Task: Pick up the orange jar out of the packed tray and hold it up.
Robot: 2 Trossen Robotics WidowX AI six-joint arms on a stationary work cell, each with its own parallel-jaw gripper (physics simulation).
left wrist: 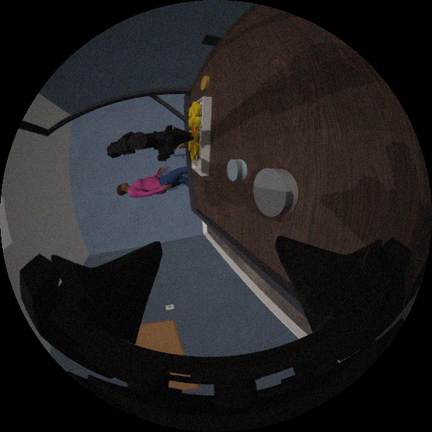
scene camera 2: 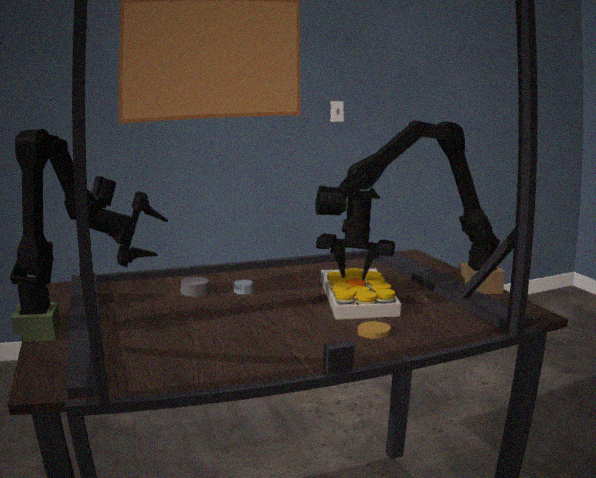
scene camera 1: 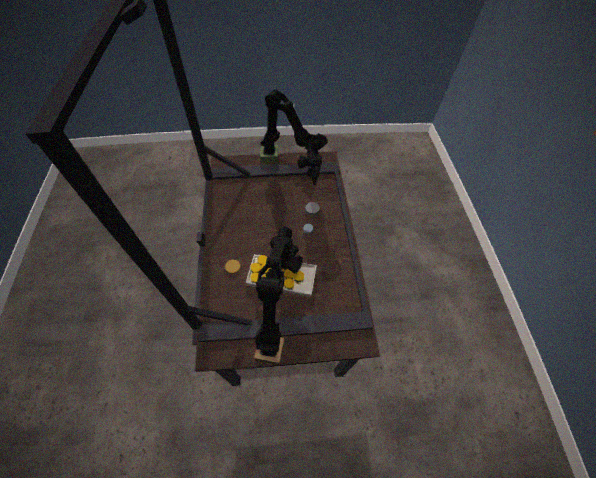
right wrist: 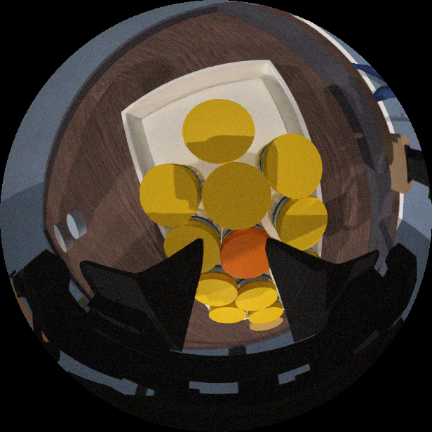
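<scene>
The orange-lidded jar stands among yellow-lidded jars in the white tray. My right gripper is partly open and empty, pointing down with its tips at about lid height. In the right wrist view one fingertip overlaps the orange lid's right edge; the other lies over a yellow lid at its left. The exact depth of the tips is hard to tell. My left gripper is wide open and empty, raised over the table's far side from the tray.
Yellow-lidded jars crowd around the orange one. A flat tan disc lies beside the tray. A grey disc and a smaller pale blue one stand between tray and left arm.
</scene>
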